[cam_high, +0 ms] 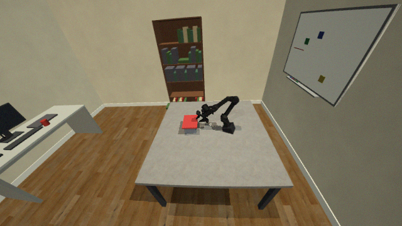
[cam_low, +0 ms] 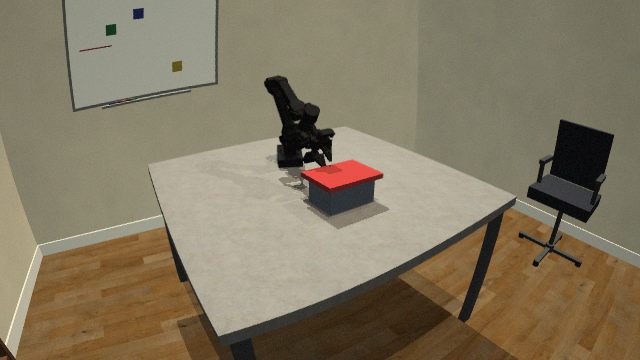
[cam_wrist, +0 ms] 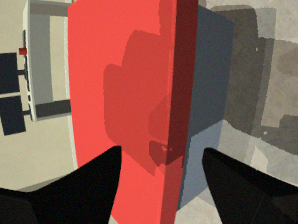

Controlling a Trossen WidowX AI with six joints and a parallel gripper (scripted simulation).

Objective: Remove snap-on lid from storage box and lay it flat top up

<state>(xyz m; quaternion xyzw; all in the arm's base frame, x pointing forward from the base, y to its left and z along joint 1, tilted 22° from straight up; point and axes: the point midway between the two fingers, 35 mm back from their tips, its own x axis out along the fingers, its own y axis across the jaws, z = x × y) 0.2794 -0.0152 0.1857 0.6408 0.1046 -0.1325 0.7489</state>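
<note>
The red lid lies 11 cm ahead of my hand and 3 cm below it. Also, from my hand: grey storage box (11 cm ahead, 8 cm below).
</note>
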